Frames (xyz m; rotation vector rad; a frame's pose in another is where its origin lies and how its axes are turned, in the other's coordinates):
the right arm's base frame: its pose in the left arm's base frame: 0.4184 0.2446 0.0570 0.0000 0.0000 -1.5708
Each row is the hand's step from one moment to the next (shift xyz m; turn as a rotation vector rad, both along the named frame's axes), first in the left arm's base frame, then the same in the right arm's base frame.
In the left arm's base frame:
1: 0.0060 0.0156 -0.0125 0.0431 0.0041 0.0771
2: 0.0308 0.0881 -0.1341 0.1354 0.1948 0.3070
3: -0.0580 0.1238 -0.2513 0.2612 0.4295 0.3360
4: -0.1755 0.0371 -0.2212 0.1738 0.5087 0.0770
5: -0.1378 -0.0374 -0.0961 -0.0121 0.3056 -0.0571
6: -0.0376 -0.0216 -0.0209 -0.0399 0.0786 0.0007
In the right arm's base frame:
1: -0.0156 0.0060 -0.0125 -0.0041 0.0431 0.0771
2: -0.0881 0.0308 -0.1341 -0.1948 0.1354 0.3070
3: -0.1238 -0.0580 -0.2513 -0.4295 0.2612 0.3360
4: -0.0371 -0.1755 -0.2212 -0.5087 0.1738 0.0770
5: 0.0374 -0.1378 -0.0961 -0.3056 -0.0121 -0.0571
6: 0.0216 -0.0376 -0.0209 -0.0786 -0.0399 0.0007

